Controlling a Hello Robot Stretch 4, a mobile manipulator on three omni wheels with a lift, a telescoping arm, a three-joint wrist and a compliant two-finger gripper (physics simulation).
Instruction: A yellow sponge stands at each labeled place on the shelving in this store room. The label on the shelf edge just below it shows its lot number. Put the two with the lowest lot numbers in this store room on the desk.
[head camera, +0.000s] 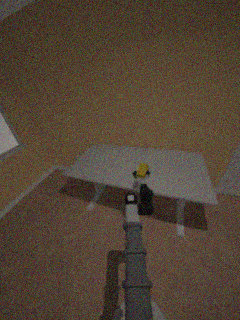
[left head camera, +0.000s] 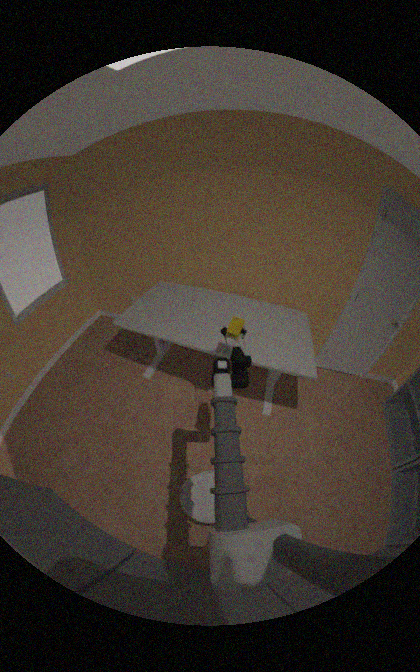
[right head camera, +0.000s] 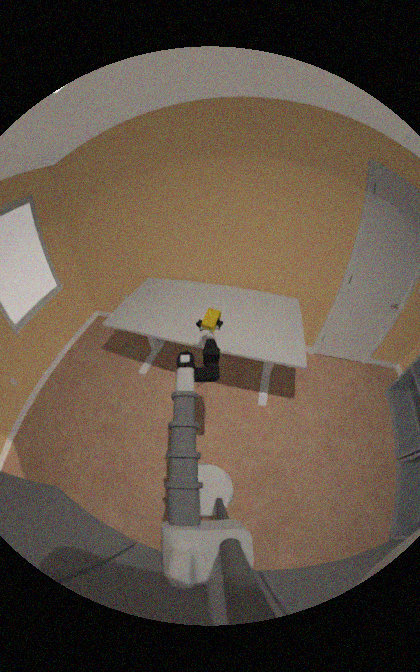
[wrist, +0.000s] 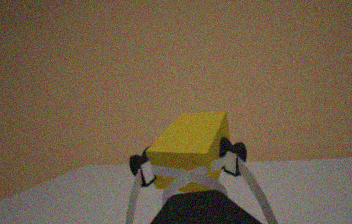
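Seen in the pictures: gripper, fingertip midpoint: (head camera: 141, 171) (left head camera: 232, 327) (right head camera: 208, 319); robot's base at its link origin: (left head camera: 209, 495) (right head camera: 204, 488).
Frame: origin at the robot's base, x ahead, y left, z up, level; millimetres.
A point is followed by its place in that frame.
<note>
A yellow sponge (head camera: 143, 169) @(y -106, x 762, z 977 mm) (left head camera: 236, 326) @(y -103, x 756, z 975 mm) (right head camera: 212, 318) @(y -108, x 754, z 974 mm) (wrist: 187, 134) @(y -93, x 752, z 973 mm) is held between the two black fingertips of my gripper (head camera: 141, 173) @(y -91, x 779, z 945 mm) (left head camera: 234, 331) @(y -91, x 779, z 945 mm) (right head camera: 210, 324) @(y -91, x 779, z 945 mm) (wrist: 187, 154) @(y -91, x 779, z 945 mm), which is shut on it. The white desk (head camera: 182, 167) @(y -572, x 1086, z 693 mm) (left head camera: 285, 330) @(y -580, x 1067, z 693 mm) (right head camera: 270, 320) @(y -545, x 1045, z 693 mm) (wrist: 300, 190) @(y -440, x 1154, z 693 mm) stands against the orange wall. In the head views the sponge and fingertips overlap the desk top, reached from the front edge; in the wrist view the desk top lies beyond and below them. The height of the sponge above the desk is hard to tell. No lot labels can be read.
A grey door (left head camera: 372, 290) @(y -1499, x 1198, z 1118 mm) (right head camera: 375, 265) @(y -1559, x 1179, z 1201 mm) is right of the desk. Grey shelving (left head camera: 402, 445) @(y -2286, x -158, z 49 mm) (right head camera: 407, 440) @(y -2240, x -226, z 50 mm) stands at the right edge. A bright window (head camera: 6, 132) @(y 1843, x 1753, z 1077 mm) (left head camera: 30, 250) @(y 1913, x 1533, z 1357 mm) (right head camera: 25, 265) @(y 1910, x 1545, z 1295 mm) is on the left wall. The extended arm crosses the brown floor toward the desk.
</note>
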